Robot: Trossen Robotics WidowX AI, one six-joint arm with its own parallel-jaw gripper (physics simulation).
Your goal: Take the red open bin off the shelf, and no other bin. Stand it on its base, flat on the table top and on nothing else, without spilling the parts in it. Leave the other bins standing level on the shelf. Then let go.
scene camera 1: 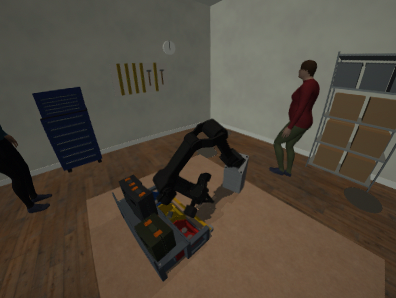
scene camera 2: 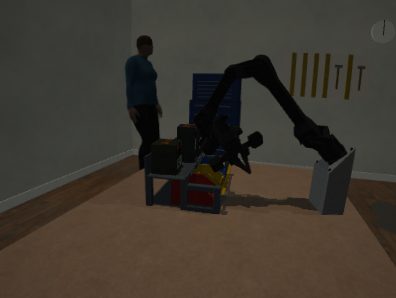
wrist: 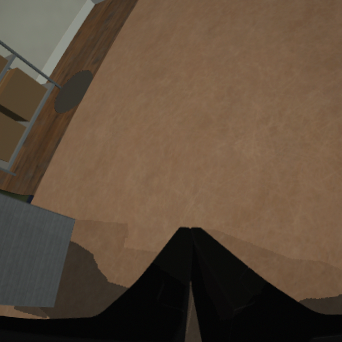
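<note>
The red open bin (scene camera 1: 186,229) (scene camera 2: 202,196) stands in the end bay of the grey shelf (scene camera 1: 163,271) (scene camera 2: 184,197), with grey parts visible inside it. A yellow bin (scene camera 1: 170,212) (scene camera 2: 209,173) and a blue bin (scene camera 2: 205,160) stand beyond it in the row, partly hidden by the arm. A yellow bar (scene camera 1: 204,224) (scene camera 2: 229,176) runs along the shelf's open front. My gripper (scene camera 1: 213,202) (scene camera 2: 249,172) (wrist: 188,237) is shut and empty. It is above the table on the bar's side of the shelf, apart from the bins. No bin shows in the wrist view.
A black case (scene camera 1: 138,197) (scene camera 2: 187,143) and a green case (scene camera 1: 155,237) (scene camera 2: 166,157) stand on the shelf's top. The arm's grey base (scene camera 1: 234,180) (scene camera 2: 330,189) (wrist: 32,252) stands on the brown table top (scene camera 1: 300,250) (scene camera 2: 150,250) (wrist: 225,100). Two people stand beyond the table.
</note>
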